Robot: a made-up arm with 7 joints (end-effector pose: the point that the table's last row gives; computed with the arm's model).
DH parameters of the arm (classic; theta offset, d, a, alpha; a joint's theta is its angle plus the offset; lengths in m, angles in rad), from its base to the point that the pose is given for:
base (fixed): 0 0 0 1.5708
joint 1: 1.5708 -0.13 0 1.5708
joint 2: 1.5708 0 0 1.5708
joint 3: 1.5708 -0.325 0 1.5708
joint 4: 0 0 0 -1.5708
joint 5: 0 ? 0 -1.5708
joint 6: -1.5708 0 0 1.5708
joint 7: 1.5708 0 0 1.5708
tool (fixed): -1.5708 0 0 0
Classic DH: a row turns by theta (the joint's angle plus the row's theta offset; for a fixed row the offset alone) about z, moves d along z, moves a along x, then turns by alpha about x.
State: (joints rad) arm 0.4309 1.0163 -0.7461 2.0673 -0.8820 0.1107 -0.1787
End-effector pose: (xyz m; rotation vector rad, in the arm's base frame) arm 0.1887 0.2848 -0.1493 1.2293 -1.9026 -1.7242
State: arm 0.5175 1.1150 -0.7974 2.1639 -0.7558 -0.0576 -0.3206
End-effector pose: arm 0.1798 0.2929 -0.1180 1.0329 -2.2230 -1.7493
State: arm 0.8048 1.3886 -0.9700 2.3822 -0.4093 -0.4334 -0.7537
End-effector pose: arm 0.1401 0.3117 -0.0435 -0.3570 2.7072 1.3685
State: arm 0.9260 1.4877 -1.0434 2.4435 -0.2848 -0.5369 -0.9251
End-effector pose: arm 0.1206 0.3171 -0.0223 -0.1822 2.8312 1.1407
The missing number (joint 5, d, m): -0.169
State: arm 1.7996 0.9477 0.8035 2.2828 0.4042 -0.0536 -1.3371
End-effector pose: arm 0.0290 0.3580 0.0979 0.1926 1.1045 -1.2062
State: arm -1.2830 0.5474 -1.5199 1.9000 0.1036 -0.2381 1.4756
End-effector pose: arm -0.2988 0.1343 -0.0969 -2.9668 -0.0626 -0.3166
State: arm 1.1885 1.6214 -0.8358 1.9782 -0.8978 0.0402 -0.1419
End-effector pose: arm 0.1334 0.3935 0.0585 -2.3146 1.2197 1.7017
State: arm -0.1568 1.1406 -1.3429 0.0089 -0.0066 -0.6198 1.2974
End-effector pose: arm -0.0320 0.5784 -0.2049 -0.6355 1.1868 -0.9193
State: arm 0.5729 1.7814 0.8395 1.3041 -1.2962 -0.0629 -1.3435
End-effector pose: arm -0.0147 0.4660 0.2237 -1.9015 0.2551 0.0768
